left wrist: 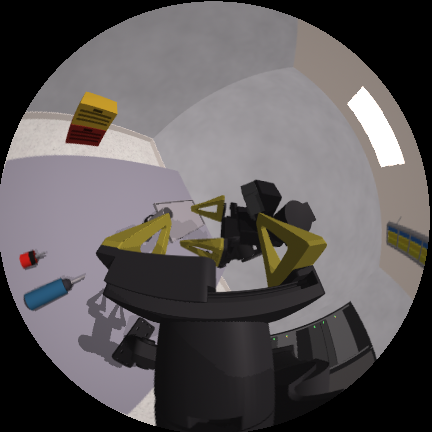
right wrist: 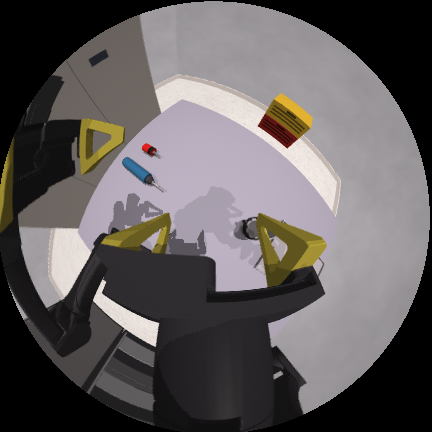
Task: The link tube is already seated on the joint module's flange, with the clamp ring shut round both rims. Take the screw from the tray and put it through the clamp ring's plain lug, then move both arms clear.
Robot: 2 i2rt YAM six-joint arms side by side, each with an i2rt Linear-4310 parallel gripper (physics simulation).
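Places are measured from the left arm's base along level axes (x right, y ahead, z up), in millimetres.
Pixels of known places: left gripper, fingertip midpoint: (left wrist: 213, 217) (right wrist: 83, 133); right gripper, fingertip midpoint: (left wrist: 185, 223) (right wrist: 213, 217); left arm's base, origin of the base link: (left wrist: 133, 342).
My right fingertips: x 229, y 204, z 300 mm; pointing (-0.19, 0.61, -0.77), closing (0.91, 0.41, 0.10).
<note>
Ahead of a thing's pixels: the offset from my right fingertips to its top centre. Level surfaces: height alone.
The pale link tube {dx +149, dy +49, dz -139 mm} (left wrist: 165, 213) (right wrist: 253, 228) stands with the black clamp ring {dx +151, dy +48, dz -229 mm} (left wrist: 148, 218) (right wrist: 244, 228) round its lower part, partly hidden by a finger in both views. The joint module below it is mostly hidden. The tray {dx +465, dy -8, dz -284 mm} (left wrist: 181, 207) is a thin-rimmed pale plate beside it, half covered by fingers in the right wrist view. The screw and the plain lug cannot be made out. My left gripper is open and empty, off to the side of the tube. My right gripper (right wrist: 213, 217) (left wrist: 185, 223) is open and empty, raised above the table near the tube and tray.
A blue-handled tool (left wrist: 46, 294) (right wrist: 136, 169) and a short red-handled tool {dx -312, dy +168, dz -265 mm} (left wrist: 29, 259) (right wrist: 149, 149) lie on the mat {dz -299 mm} (left wrist: 100, 200) (right wrist: 200, 145). A yellow and red box (left wrist: 92, 119) (right wrist: 286, 120) stands at the table's edge. The left arm shows at the left of the right wrist view.
</note>
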